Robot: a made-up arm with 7 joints. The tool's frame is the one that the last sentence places.
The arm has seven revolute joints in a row. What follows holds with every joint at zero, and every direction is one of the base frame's. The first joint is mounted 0.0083 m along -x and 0.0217 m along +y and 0.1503 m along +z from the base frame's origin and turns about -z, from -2.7 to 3.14 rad. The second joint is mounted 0.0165 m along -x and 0.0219 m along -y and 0.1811 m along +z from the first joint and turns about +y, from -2.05 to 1.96 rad. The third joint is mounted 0.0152 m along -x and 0.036 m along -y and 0.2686 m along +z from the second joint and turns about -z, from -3.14 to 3.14 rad. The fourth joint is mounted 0.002 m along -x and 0.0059 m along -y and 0.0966 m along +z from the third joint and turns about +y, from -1.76 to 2.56 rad. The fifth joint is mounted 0.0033 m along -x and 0.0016 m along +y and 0.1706 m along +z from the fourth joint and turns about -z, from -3.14 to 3.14 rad. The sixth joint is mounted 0.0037 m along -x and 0.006 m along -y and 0.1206 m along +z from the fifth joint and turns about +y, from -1.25 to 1.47 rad. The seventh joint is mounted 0.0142 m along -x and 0.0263 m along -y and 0.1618 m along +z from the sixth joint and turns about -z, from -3.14 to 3.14 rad. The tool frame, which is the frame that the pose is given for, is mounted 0.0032 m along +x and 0.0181 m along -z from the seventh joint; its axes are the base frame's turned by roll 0, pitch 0 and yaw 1.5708 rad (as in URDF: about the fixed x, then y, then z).
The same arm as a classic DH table. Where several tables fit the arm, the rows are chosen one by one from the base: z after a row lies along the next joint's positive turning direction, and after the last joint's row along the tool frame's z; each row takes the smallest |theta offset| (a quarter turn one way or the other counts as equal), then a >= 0, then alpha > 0; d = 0 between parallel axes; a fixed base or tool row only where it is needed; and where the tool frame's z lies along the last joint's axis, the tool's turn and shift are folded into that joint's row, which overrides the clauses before.
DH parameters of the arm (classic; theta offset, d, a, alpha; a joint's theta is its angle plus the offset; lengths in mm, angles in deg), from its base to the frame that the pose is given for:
base (fixed): -69.07 0 -23.2 180
joint 1: -69.07 -331.4 -16.5 90
joint 2: 0 -57.9 -15.2 -90
joint 3: 0 -365.2 -2 90
joint 4: 0 -4.3 -3.3 -90
joint 5: 0 -291.2 -3.7 90
joint 6: 0 -32.3 -14.2 -90
joint 7: 0 0 3.2 180
tool (fixed): 90 143.7 0 0
Joint limits (deg, base to tool): -154.7..179.91 -117.46..112.3 -179.91..179.91 -100.84..146.68 -179.91..179.91 -71.62..84.22 -179.91..179.91

